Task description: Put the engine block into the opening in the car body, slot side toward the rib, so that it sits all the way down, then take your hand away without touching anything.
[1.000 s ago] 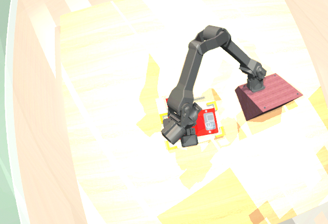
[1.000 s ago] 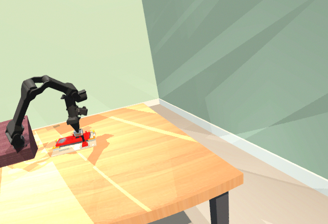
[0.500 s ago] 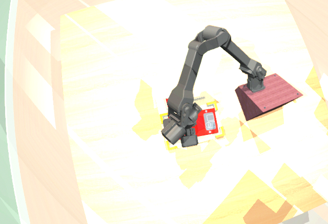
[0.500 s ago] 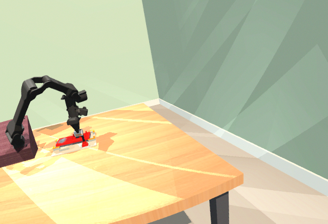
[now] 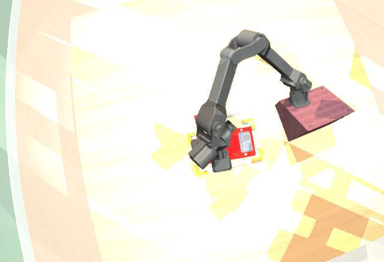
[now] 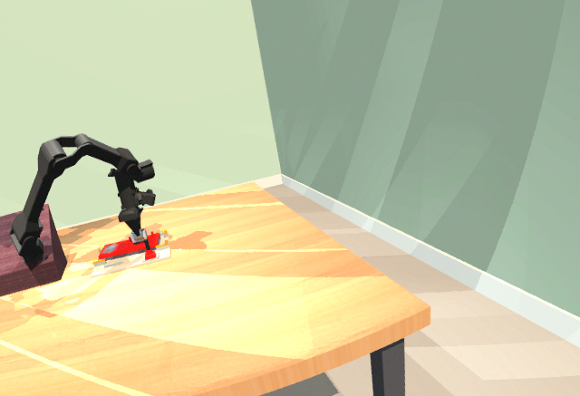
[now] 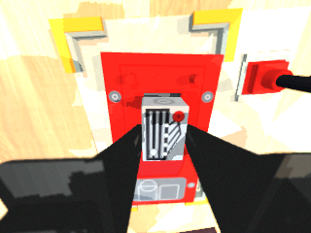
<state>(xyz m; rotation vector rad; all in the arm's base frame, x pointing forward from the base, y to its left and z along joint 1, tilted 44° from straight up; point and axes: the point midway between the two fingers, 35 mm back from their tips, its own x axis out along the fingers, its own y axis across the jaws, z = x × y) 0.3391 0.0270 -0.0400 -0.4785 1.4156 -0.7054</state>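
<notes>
Now: the engine block 1 cm below my gripper tip.
</notes>
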